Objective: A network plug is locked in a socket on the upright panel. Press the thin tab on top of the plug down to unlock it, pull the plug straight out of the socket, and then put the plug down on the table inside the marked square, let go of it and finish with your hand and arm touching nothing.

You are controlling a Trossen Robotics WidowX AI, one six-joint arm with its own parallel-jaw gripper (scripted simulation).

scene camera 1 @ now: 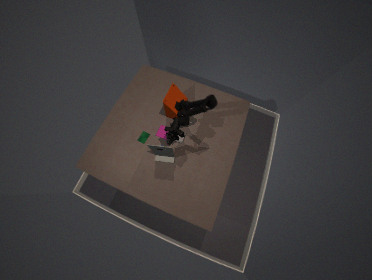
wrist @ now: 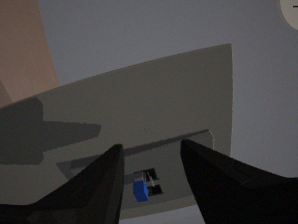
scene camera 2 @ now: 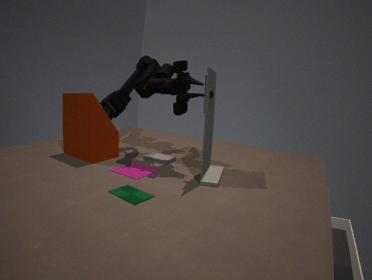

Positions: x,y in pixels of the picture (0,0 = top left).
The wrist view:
gripper: 152,149
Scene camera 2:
gripper: 203,89
grey upright panel: 210,175
